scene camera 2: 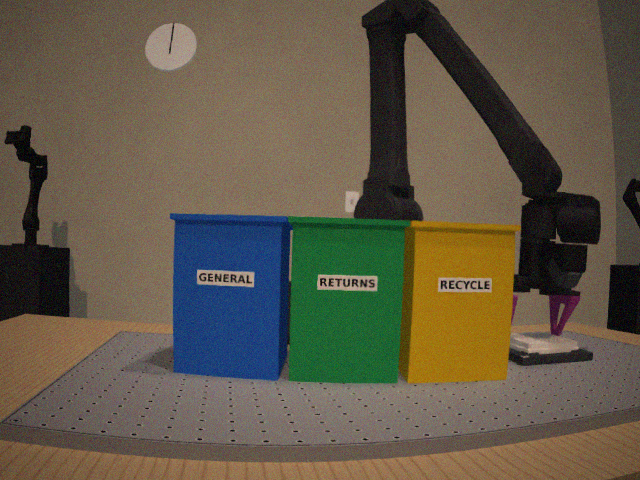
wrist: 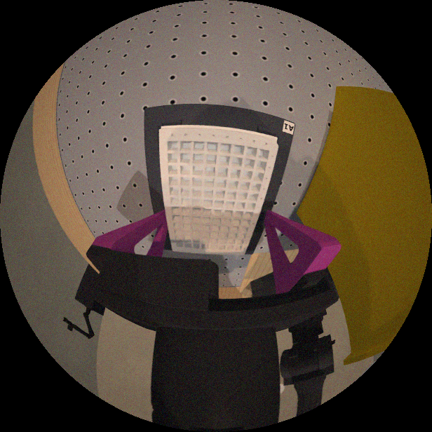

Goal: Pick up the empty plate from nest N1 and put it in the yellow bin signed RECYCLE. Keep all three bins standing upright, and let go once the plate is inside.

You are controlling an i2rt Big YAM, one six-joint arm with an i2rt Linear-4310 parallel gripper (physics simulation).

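Places are measured from the arm's base along level axes (x ahead, y left, z up), in centimetres.
Pixels of known places: gripper, between the fingertips: (scene camera 2: 529,341).
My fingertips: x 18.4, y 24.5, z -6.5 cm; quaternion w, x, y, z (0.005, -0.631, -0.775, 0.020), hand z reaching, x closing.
Note:
Ahead of a thing's pixels: the offset from my fingertips to its top centre. "*": to the spot under its first point. Level surfaces: height alone.
The white plate {dx +1.3, dy +0.6, dz +0.8 cm} (scene camera 2: 545,343) (wrist: 212,175), with a grid of square wells, lies flat in the dark nest {* dx +9.2, dy +3.1, dz -1.0 cm} (scene camera 2: 568,357) (wrist: 152,150), right of the yellow bin in the scene view. My gripper (wrist: 216,215) is open, with its magenta fingers pointing down and one on each side of the plate near its rim; one finger is partly hidden behind the yellow bin in the scene view. Whether the fingertips touch the plate I cannot tell. The yellow bin {dx +9.7, dy -15.4, dz +16.2 cm} (scene camera 2: 460,330) (wrist: 380,215) signed RECYCLE stands upright close beside the gripper.
The green bin {dx +10.3, dy -28.6, dz +16.2 cm} (scene camera 2: 346,330) signed RETURNS and the blue bin {dx +10.8, dy -41.8, dz +16.2 cm} (scene camera 2: 227,325) signed GENERAL stand upright in a row left of the yellow bin. All stand on a grey perforated board {dz -1.8 cm} (scene camera 2: 258,413) (wrist: 220,65) on a wooden table {dz -3.1 cm} (scene camera 2: 46,335). The nest carries a small A1 label (wrist: 288,127).

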